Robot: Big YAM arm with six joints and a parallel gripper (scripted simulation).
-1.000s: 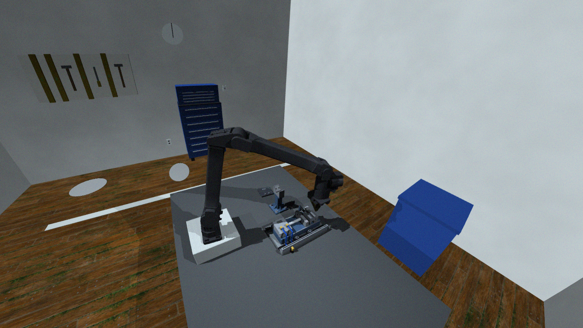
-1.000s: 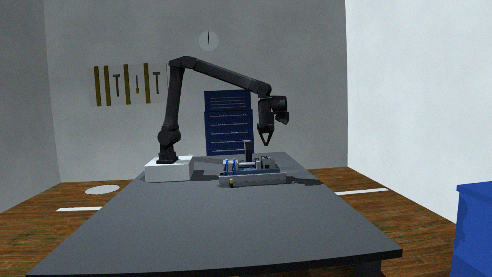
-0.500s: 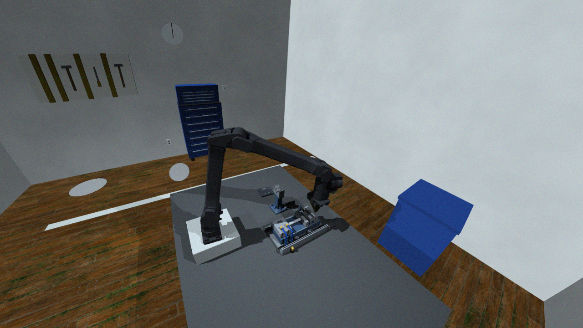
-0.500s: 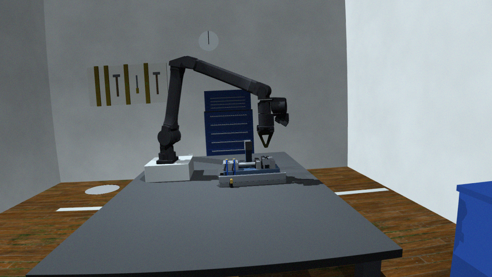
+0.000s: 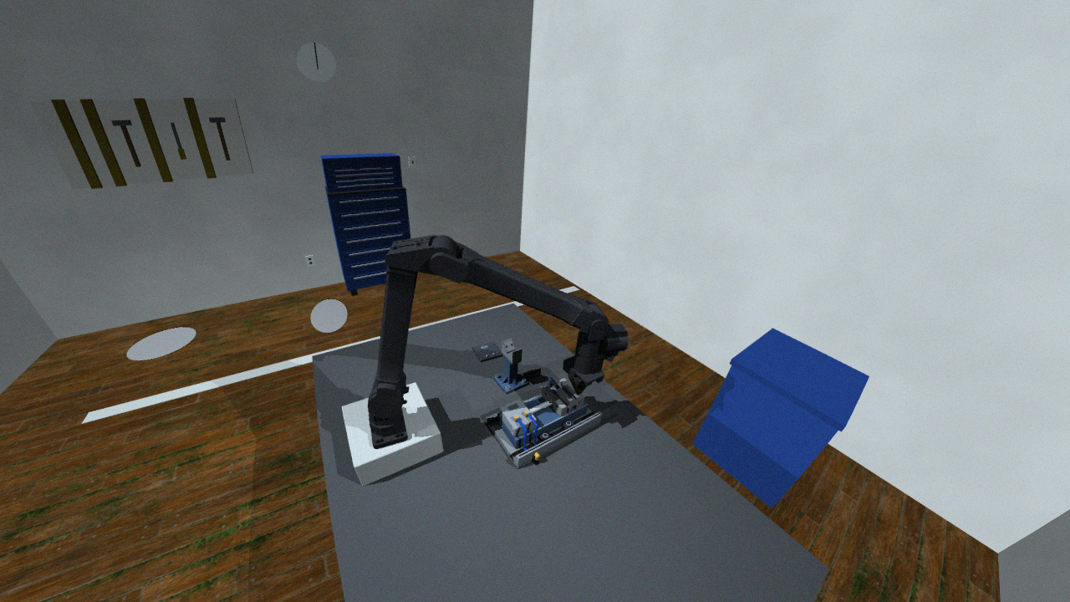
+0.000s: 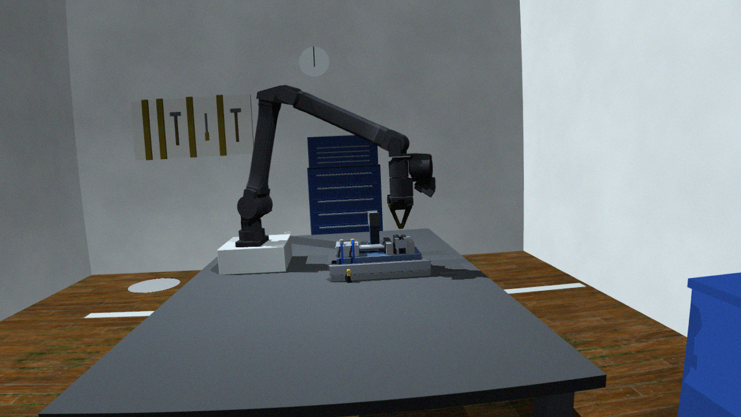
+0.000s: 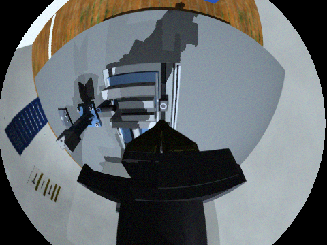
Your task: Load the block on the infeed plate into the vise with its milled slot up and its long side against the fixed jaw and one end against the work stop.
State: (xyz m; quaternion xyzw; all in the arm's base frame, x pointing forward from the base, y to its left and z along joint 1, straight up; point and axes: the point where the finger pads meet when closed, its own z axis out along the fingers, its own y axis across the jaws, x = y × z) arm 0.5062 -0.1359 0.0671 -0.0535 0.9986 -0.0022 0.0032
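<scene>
My gripper is now 5 cm above the part and 4 cm to the right of it. The rest, counted from my hand: air cylinder: 17 cm behind, 7 cm below, 4 cm to the left; then vise: 11 cm below, 7 cm behind, 5 cm to the left.
</scene>
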